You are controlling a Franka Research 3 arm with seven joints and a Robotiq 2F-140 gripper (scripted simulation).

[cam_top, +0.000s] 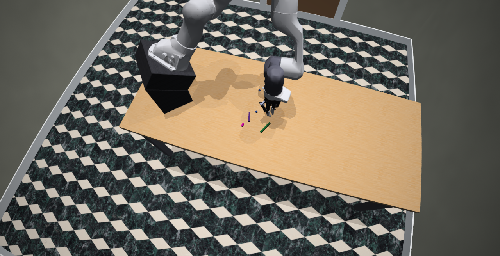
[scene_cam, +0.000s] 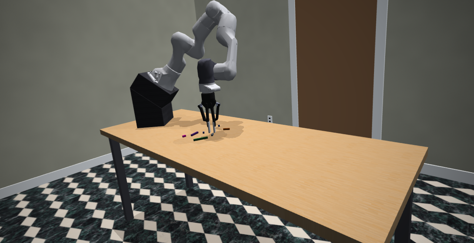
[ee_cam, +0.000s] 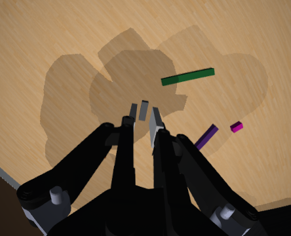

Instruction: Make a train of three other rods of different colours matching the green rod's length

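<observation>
Right now the grey rod is 50 mm below my hand. Round my hand: orange rod: 120 mm to the left, 50 mm below; purple rod: 110 mm behind, 50 mm below, 40 mm to the right; green rod: 90 mm to the right, 50 mm below.
</observation>
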